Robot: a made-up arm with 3 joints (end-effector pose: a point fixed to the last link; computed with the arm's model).
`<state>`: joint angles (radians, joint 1 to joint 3).
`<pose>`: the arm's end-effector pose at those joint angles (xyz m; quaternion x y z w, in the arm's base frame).
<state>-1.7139 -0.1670 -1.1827</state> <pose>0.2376 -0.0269 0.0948 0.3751 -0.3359 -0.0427 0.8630</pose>
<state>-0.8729 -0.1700 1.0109</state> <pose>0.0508 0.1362 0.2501 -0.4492 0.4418 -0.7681 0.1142</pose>
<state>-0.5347 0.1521 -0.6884</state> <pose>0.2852 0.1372 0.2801 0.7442 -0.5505 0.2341 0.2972</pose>
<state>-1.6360 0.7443 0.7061</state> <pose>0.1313 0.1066 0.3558 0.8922 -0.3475 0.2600 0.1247</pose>
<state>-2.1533 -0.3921 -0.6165</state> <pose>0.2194 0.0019 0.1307 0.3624 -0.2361 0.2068 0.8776</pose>
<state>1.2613 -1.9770 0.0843</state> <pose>0.1083 -0.0449 0.3430 0.3129 0.9137 0.2087 0.1540</pose>
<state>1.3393 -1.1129 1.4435</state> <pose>0.1577 0.1897 0.3959 0.6433 0.6515 -0.3398 0.2148</pose>
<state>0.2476 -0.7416 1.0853</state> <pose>0.1353 0.1992 0.2630 0.1667 0.6266 -0.7160 0.2587</pose>
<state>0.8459 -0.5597 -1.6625</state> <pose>0.3545 -0.0151 0.3844 -0.6996 0.6778 0.1583 0.1618</pose>
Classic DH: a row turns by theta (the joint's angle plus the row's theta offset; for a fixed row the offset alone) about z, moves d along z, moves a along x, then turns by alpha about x. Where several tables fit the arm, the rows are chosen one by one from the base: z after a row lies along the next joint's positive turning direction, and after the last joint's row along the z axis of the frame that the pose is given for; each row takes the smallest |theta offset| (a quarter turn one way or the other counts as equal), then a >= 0, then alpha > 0; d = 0 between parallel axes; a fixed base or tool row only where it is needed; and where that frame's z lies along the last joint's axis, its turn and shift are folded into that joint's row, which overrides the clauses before.
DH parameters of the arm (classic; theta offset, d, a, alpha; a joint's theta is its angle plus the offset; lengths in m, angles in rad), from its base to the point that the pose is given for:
base (fixed): 0.6752 0.2654 0.1456 1.5073
joint 1: 0.1709 0.0738 0.02 -1.7163
joint 2: -0.7226 -0.0858 0.0179 1.7088
joint 3: 0.8059 -0.0047 0.1106 1.0301
tool (fixed): 1.4166 -0.1523 0 0

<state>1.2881 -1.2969 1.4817</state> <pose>0.1820 0.1786 0.4139 0.6470 0.6673 -0.3493 0.1187</pose>
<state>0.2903 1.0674 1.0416</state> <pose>0.0580 -0.0267 0.2025 -0.3742 0.2327 -0.4707 0.7644</pose>
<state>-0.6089 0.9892 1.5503</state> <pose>0.0066 -0.0552 0.2472 -0.4967 0.3685 -0.4369 0.6532</pose>
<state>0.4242 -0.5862 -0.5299</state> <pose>0.2172 0.0165 0.4044 -0.3886 0.8764 -0.2296 0.1678</pose>
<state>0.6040 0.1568 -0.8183</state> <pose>0.2197 0.0847 0.4248 -0.6845 0.6334 -0.3023 0.1971</pose>
